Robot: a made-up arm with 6 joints. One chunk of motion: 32 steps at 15 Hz.
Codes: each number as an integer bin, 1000 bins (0 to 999) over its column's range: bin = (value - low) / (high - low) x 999, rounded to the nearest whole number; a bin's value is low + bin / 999 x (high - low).
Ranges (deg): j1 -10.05..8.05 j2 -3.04..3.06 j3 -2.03..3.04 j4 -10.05..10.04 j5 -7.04..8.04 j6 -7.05..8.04
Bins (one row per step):
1: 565 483 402 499 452 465
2: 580 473 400 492 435 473
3: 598 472 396 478 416 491
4: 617 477 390 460 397 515
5: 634 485 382 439 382 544
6: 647 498 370 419 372 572
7: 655 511 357 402 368 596
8: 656 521 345 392 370 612
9: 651 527 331 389 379 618
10: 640 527 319 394 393 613
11: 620 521 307 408 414 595
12: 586 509 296 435 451 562
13: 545 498 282 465 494 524
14: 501 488 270 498 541 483
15: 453 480 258 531 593 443
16: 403 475 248 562 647 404
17: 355 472 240 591 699 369
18: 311 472 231 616 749 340
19: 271 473 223 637 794 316
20: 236 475 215 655 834 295
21: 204 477 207 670 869 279
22: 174 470 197 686 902 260
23: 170 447 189 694 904 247
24: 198 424 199 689 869 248
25: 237 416 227 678 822 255
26: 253 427 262 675 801 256
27: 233 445 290 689 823 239
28: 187 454 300 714 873 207
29: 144 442 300 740 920 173
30: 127 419 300 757 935 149
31: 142 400 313 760 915 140
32: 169 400 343 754 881 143
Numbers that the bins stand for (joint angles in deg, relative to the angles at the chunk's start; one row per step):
1: 0.19 -0.09 0.01 -0.02 -0.22 -0.03
2: 0.46 -0.15 0.00 -0.16 -0.47 0.09
3: 0.78 -0.16 -0.02 -0.44 -0.76 0.37
4: 1.13 -0.13 -0.05 -0.80 -1.05 0.73
5: 1.44 -0.08 -0.09 -1.22 -1.27 1.17
6: 1.67 0.00 -0.15 -1.62 -1.42 1.59
7: 1.82 0.08 -0.22 -1.97 -1.49 1.95
8: 1.84 0.14 -0.28 -2.17 -1.45 2.19
9: 1.74 0.18 -0.35 -2.23 -1.32 2.28
10: 1.55 0.18 -0.41 -2.13 -1.11 2.21
11: 1.18 0.14 -0.47 -1.85 -0.79 1.94
12: 0.57 0.07 -0.53 -1.30 -0.23 1.44
13: -0.18 0.00 -0.60 -0.70 0.42 0.87
14: -0.97 -0.06 -0.66 -0.04 1.13 0.25
15: -1.84 -0.11 -0.72 0.63 1.91 -0.36
16: -2.75 -0.14 -0.77 1.25 2.73 -0.95
17: -3.62 -0.16 -0.81 1.84 3.51 -1.48
18: -4.42 -0.16 -0.86 2.34 4.27 -1.91
19: -5.14 -0.15 -0.90 2.76 4.95 -2.28
20: -5.77 -0.14 -0.94 3.12 5.55 -2.59
21: -6.35 -0.13 -0.98 3.42 6.08 -2.84
22: -6.90 -0.17 -1.03 3.75 6.58 -3.12
23: -6.97 -0.31 -1.07 3.91 6.61 -3.32
24: -6.46 -0.45 -1.02 3.81 6.08 -3.30
25: -5.76 -0.50 -0.88 3.58 5.37 -3.20
26: -5.47 -0.43 -0.70 3.52 5.05 -3.18
27: -5.83 -0.32 -0.56 3.81 5.38 -3.44
28: -6.66 -0.27 -0.51 4.31 6.14 -3.92
29: -7.44 -0.34 -0.51 4.83 6.85 -4.44
30: -7.75 -0.48 -0.51 5.17 7.07 -4.80
31: -7.48 -0.60 -0.44 5.23 6.77 -4.94
32: -6.99 -0.60 -0.29 5.11 6.26 -4.89

